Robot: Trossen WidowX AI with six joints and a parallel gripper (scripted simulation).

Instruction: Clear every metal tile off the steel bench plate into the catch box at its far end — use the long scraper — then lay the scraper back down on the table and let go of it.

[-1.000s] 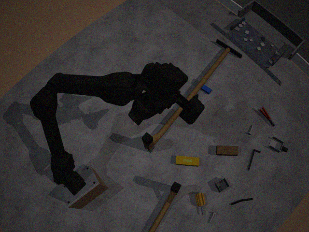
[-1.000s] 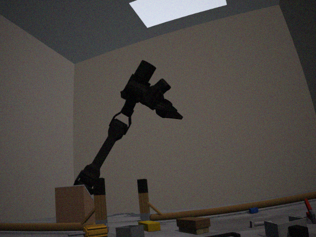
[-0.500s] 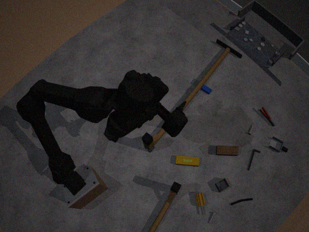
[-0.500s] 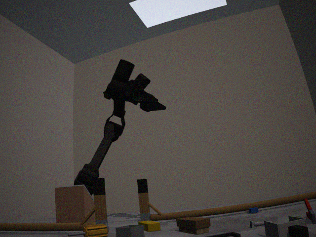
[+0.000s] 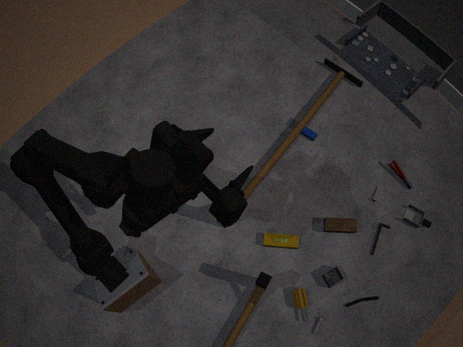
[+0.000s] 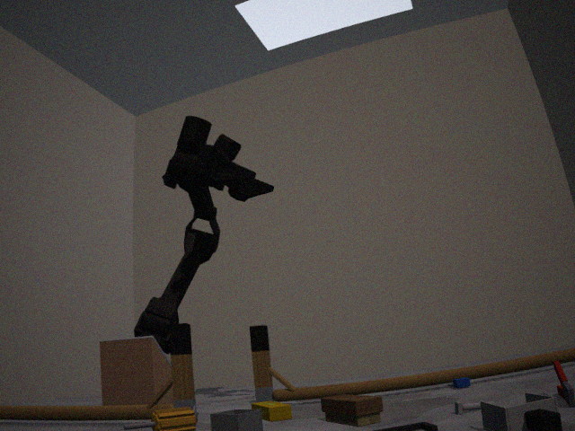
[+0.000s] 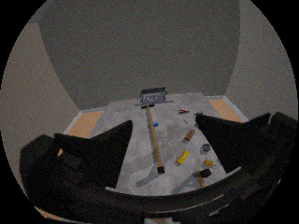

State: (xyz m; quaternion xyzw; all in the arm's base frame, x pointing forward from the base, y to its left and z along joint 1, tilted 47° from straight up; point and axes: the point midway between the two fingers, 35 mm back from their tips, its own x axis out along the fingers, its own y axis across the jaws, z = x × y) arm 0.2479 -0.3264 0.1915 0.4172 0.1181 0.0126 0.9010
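The long scraper is 24 cm ahead of my gripper tip, 3 cm to the left of it and 34 cm below it. Round my gripper tip: grey box: 2 cm ahead, 29 cm to the right, 40 cm below; yellow-handled tool: 8 cm behind, 27 cm to the right, 39 cm below; yellow block: 13 cm to the right, 39 cm below.
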